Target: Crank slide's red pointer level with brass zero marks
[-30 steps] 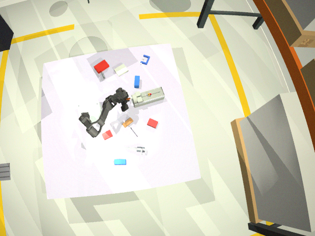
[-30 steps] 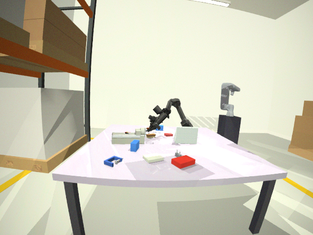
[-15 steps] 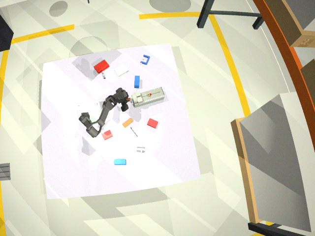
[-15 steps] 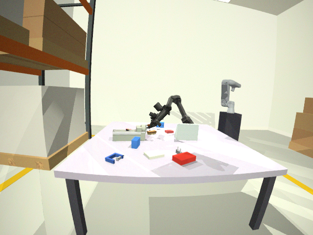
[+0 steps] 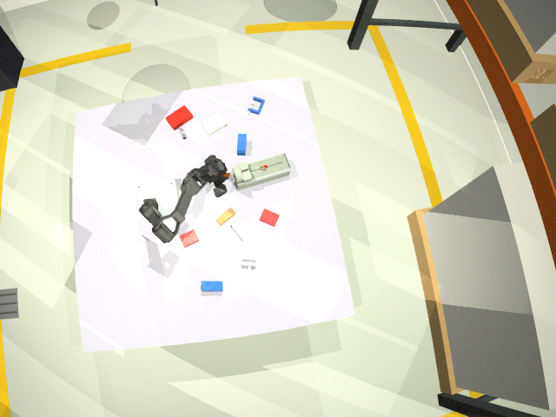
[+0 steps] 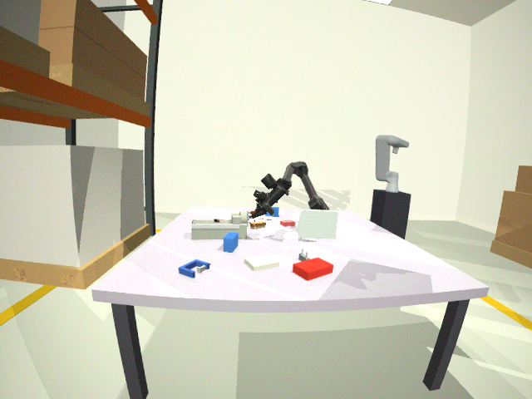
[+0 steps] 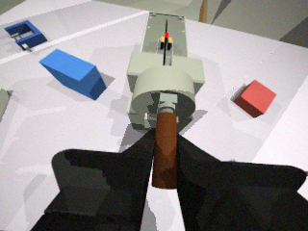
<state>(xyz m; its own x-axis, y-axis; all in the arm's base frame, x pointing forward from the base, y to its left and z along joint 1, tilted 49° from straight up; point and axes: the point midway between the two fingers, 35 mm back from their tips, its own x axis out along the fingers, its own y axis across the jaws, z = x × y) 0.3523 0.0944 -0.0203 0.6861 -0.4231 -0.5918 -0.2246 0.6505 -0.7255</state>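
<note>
The crank lies 10 mm above my gripper tip. Also, from my gripper tip: red pointer (170 mm ahead, 40 mm to the left, 10 mm below); then orange-brown crank handle (20 mm behind, 20 mm above); then brown block (30 mm behind, 160 mm to the right, 80 mm below).
</note>
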